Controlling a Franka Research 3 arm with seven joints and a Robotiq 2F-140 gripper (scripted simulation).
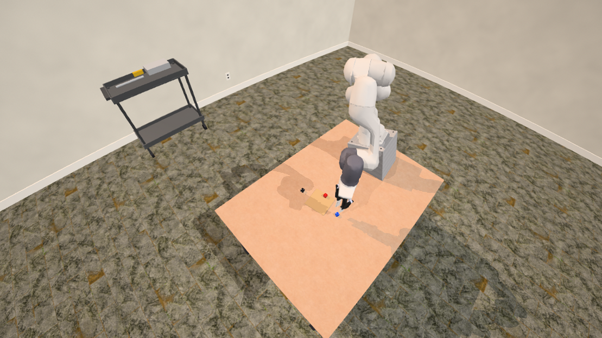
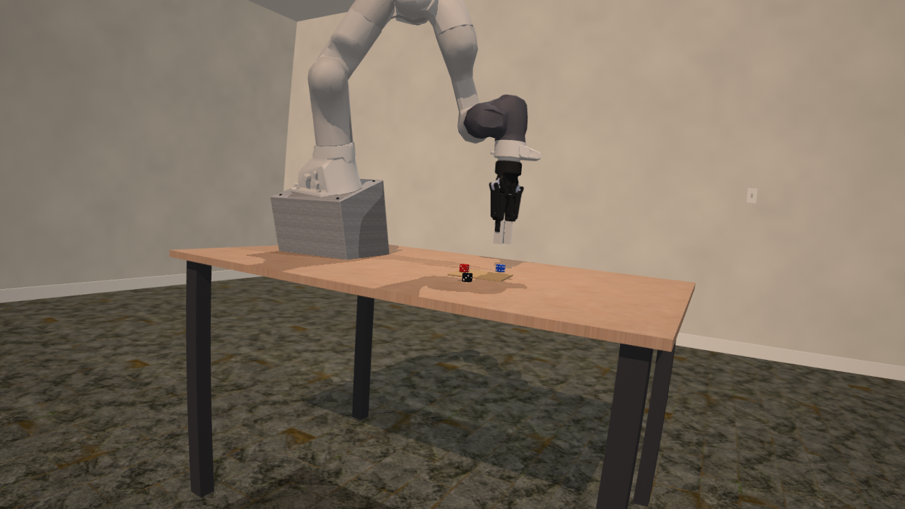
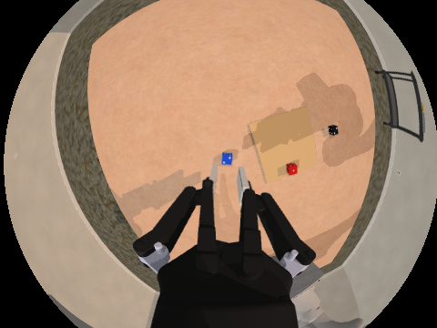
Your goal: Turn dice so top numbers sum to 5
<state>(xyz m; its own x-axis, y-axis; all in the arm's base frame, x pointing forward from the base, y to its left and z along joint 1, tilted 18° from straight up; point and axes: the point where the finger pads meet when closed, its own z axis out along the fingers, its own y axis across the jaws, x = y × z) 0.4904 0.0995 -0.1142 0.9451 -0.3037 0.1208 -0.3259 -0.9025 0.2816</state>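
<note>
The blue die lies 100 mm below my hand. The rest, counted from my hand: black die 270 mm to the right, 100 mm below, 20 mm ahead; tan mat 130 mm to the right, 110 mm below; red die 130 mm to the right, 100 mm below, 50 mm behind.
</note>
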